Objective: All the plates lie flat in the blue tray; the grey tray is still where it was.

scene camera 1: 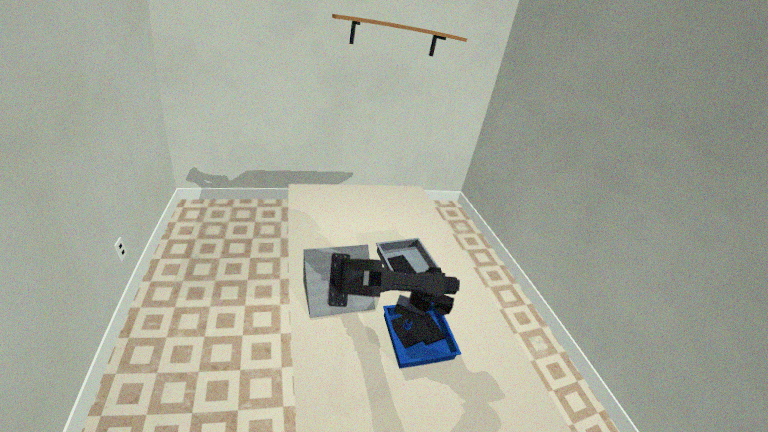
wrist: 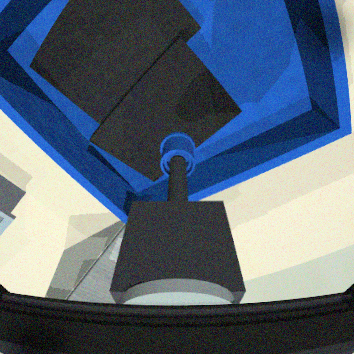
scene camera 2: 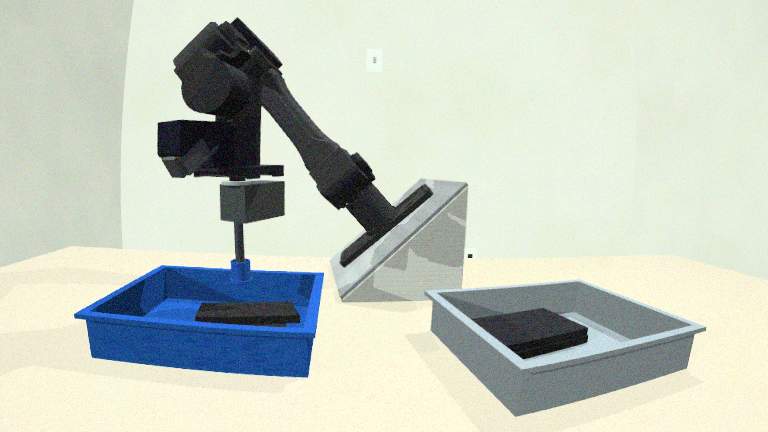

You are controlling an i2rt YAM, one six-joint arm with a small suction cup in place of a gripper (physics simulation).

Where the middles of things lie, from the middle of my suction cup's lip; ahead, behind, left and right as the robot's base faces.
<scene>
Now: the grey tray (scene camera 2: pixel 630 342) 100 mm ahead of my suction cup, 370 mm to the left of it and 40 mm below it. Also, from my suction cup: blue tray (scene camera 2: pixel 151 320) 50 mm ahead, 20 mm to the right, 40 mm below.
</scene>
